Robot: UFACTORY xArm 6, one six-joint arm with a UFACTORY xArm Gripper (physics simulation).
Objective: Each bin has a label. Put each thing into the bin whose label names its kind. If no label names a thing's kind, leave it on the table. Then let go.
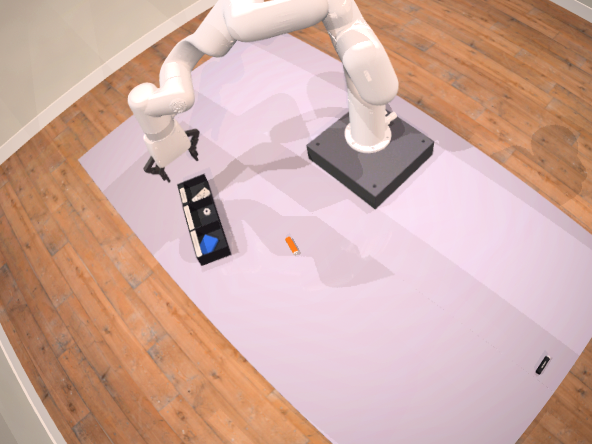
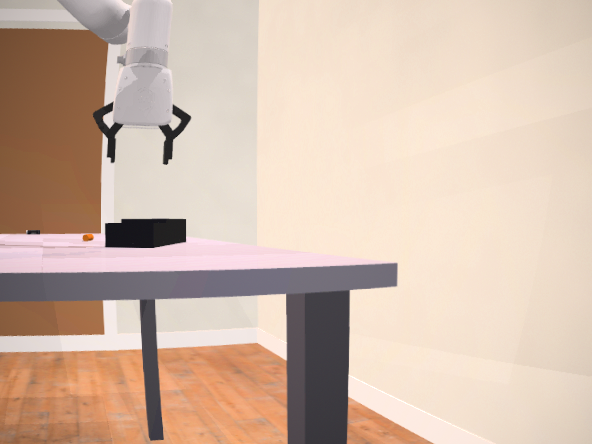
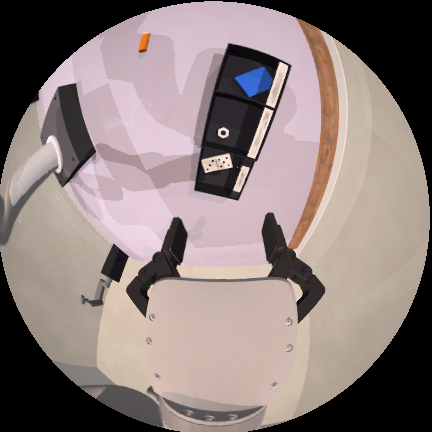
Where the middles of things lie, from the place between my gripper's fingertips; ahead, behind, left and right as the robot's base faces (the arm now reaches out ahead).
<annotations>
Right now my hand is 12 cm above the black three-bin tray (image 1: pixel 199 224), 8 cm to the right of it and 2 cm short of it. Round my hand: blue block (image 3: pixel 257 80): 16 cm to the left, 13 cm below, 6 cm ahead.
</annotations>
